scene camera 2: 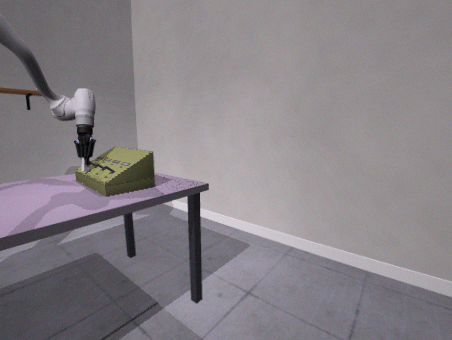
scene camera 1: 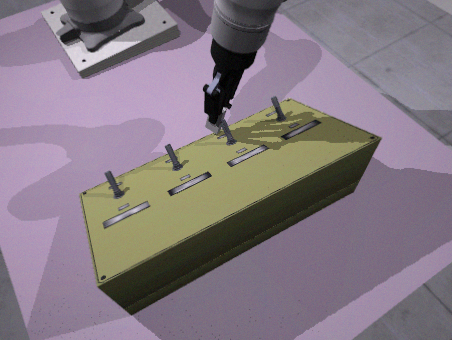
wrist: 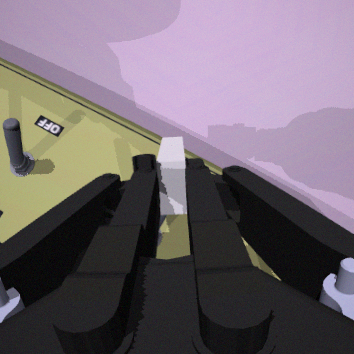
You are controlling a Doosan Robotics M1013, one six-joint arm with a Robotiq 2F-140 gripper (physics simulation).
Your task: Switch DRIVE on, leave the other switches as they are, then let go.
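The yellow sloped switch box (scene camera 1: 150,240) (scene camera 2: 142,172) (wrist: 70,175) carries a row of grey levers. In scene camera 1 the DRIVE lever (scene camera 1: 228,134) is third from the left and leans to its OFF side, like the BRAKE lever (scene camera 1: 113,184), the VENT lever (scene camera 1: 173,156) (wrist: 14,145) and the LAMP lever (scene camera 1: 277,108). My gripper (scene camera 1: 214,127) (scene camera 2: 84,164) (wrist: 173,155) is shut and empty, its pale fingertips together. They are low over the box's edge, close beside the DRIVE lever on its OFF side. The fingers largely hide that lever in the wrist view; contact cannot be told.
The box stands on the pink table (scene camera 1: 50,115) (scene camera 2: 30,200). The robot's base plate (scene camera 1: 100,57) is at the upper left in scene camera 1. An OFF label (wrist: 49,125) is beside the VENT lever. A brown wall shelf (scene camera 2: 15,91) is behind the arm.
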